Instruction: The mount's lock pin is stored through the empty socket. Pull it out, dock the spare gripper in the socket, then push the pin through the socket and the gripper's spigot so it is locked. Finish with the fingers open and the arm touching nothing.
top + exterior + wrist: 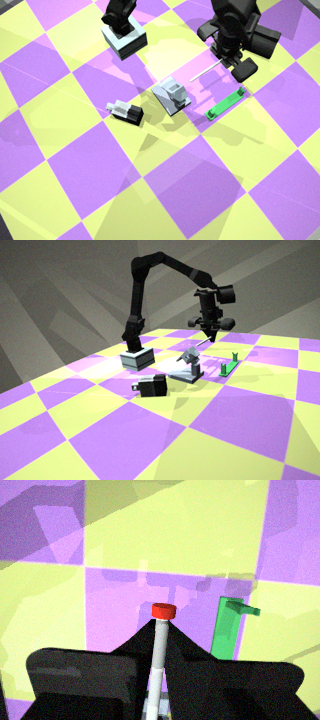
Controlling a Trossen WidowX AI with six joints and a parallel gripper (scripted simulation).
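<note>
My gripper tip is now 90 mm short of the green rack, 50 mm to the left of it and 60 mm above it. Round my gripper tip: spare gripper (70 mm behind, 320 mm to the right, 50 mm below); grey mount (10 mm behind, 170 mm to the right, 30 mm below).
</note>
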